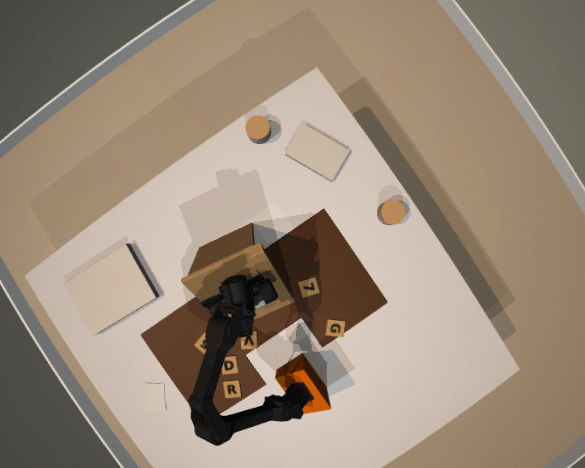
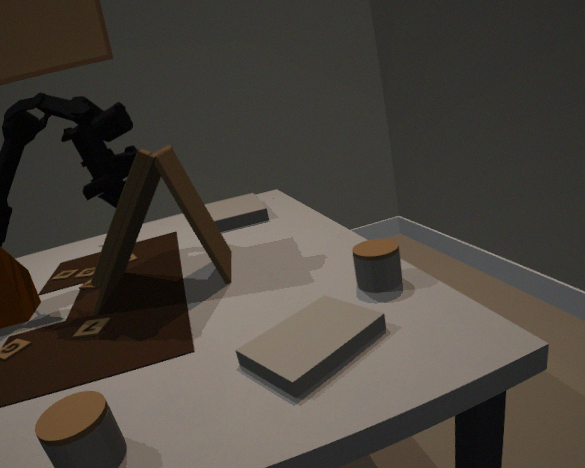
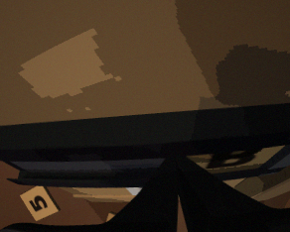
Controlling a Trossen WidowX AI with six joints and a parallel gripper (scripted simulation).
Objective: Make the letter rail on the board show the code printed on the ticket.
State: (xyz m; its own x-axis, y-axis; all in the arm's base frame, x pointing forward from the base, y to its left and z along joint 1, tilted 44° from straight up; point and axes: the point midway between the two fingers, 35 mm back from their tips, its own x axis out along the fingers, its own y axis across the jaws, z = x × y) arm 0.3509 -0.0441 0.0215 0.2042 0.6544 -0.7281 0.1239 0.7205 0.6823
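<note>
The white ticket lies 5 cm behind my gripper tip, 1 cm to the left of it and 8 cm below it. Round my gripper tip: brown mat (15 cm behind, 3 cm to the left, 17 cm below); then pale card (16 cm behind, 50 cm to the left, 17 cm below); then flat slab (26 cm ahead, 43 cm to the right, 16 cm below).
</note>
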